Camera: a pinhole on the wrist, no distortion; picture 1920 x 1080 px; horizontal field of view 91.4 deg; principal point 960.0 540.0 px. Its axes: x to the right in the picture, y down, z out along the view. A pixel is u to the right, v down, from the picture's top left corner.
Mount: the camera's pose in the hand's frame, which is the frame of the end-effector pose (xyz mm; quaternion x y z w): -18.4 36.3 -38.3 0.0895 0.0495 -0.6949 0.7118
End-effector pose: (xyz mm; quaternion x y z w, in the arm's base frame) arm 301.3 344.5 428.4 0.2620 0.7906 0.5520 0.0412
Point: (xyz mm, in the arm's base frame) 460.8 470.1 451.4
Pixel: 364 313
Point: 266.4 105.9 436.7
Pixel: behind the camera
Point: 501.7 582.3 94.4
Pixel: 1171 350
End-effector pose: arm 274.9 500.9 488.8 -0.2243 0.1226 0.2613 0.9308
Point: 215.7 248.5 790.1
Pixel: outside the picture
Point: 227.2 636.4 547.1
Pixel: 248 733
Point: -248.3 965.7 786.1
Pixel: outside the picture
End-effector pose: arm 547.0 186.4 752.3 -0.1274 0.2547 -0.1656 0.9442
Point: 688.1 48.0 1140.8
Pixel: 1306 612
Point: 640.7 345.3 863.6
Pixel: 273 539
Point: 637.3 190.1 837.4
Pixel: 1009 904
